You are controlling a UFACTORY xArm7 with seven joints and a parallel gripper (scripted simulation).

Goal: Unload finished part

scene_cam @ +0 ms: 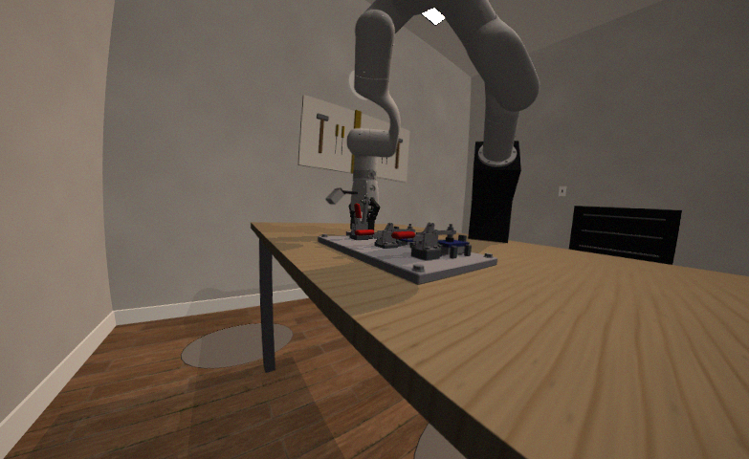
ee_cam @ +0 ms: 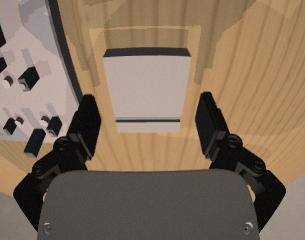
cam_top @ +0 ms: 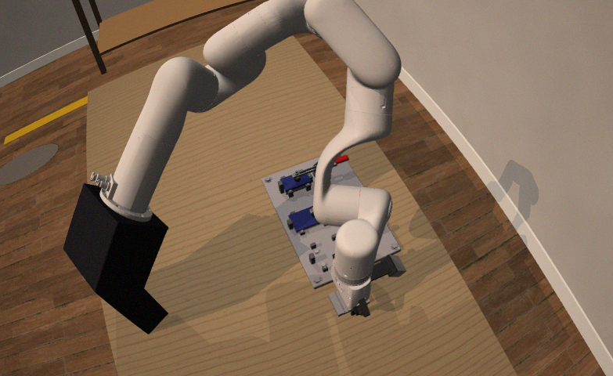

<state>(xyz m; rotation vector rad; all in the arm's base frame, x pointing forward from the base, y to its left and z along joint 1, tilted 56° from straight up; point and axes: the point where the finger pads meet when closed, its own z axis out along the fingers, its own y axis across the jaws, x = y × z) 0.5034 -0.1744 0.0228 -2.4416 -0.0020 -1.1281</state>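
Right now the grey finished part is 10 mm behind my hand and 20 mm below it. Also, from my hand: grey fixture plate 10 mm behind, 240 mm to the left, 20 mm below.
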